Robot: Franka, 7 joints.
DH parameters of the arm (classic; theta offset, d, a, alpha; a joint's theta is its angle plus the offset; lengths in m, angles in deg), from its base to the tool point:
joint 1: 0 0.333 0 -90
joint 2: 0 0 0 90
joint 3: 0 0.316 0.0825 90
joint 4: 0 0 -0.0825 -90
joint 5: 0 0.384 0 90
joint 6: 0 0 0.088 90
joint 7: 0 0.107 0 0
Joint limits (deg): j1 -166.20..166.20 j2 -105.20..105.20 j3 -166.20..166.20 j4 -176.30..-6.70 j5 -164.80..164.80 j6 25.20..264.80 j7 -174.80..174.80
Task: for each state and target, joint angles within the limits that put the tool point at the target. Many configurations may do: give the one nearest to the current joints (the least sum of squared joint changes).
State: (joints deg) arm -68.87 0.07 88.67 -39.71 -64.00 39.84 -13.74
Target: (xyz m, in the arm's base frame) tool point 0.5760 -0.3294 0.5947
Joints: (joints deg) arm -58.77 45.52 74.52 -49.40 -66.38 57.40 -13.74
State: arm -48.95 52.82 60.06 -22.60 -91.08 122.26 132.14
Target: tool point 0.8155 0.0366 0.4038
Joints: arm -24.44 64.50 63.09 -53.06 -86.89 117.38 132.14
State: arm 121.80 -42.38 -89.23 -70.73 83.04 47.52 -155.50
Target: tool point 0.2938 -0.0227 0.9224
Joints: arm 112.43 -38.38 -65.91 -60.54 84.21 33.16 -155.50
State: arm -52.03 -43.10 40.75 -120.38 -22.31 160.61 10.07
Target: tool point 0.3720 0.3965 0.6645
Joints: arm -42.12 -48.77 62.74 -115.83 -23.83 163.12 10.07
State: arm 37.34 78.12 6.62 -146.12 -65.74 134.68 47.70
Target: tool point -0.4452 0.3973 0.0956
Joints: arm 78.49 73.48 57.12 -110.24 -64.80 148.34 47.70
